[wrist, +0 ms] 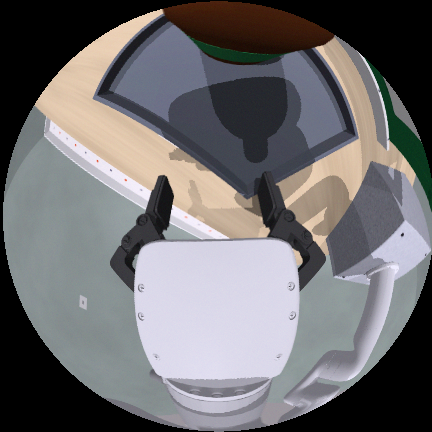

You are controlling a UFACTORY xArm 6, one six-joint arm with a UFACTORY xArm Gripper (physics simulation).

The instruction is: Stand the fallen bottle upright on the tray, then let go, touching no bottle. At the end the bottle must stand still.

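The brown bottle with a green label shows at the top of the wrist view, cut off by the view's edge. It appears to stand upright, with its base on the dark blue-grey tray. A bottle-shaped shadow with a narrow neck runs from its base across the tray. The bottle's neck and top are hidden outside the view. My gripper is open, with no object between its black fingers. It is over the near corner side of the tray, apart from the bottle.
The tray lies on a light wooden table. A pale strip with small red and grey dots runs along the table's edge. A grey box-shaped part with a white curved arm is at the right.
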